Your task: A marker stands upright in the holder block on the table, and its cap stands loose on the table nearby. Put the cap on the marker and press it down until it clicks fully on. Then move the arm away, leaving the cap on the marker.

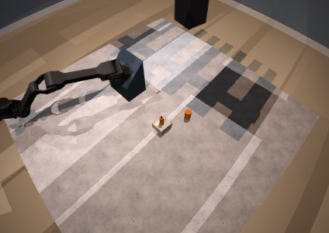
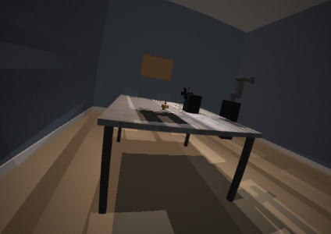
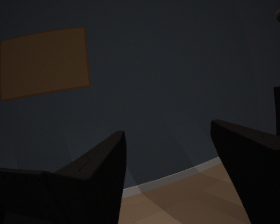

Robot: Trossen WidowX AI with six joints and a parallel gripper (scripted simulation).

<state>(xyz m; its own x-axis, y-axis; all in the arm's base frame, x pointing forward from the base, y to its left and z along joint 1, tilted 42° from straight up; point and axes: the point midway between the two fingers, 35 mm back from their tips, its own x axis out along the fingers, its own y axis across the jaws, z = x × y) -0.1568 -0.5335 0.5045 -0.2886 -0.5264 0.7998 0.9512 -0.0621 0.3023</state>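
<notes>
Now: the orange cap 91 cm to the left of my gripper tip, 48 cm ahead of it and 18 cm below it.
</notes>
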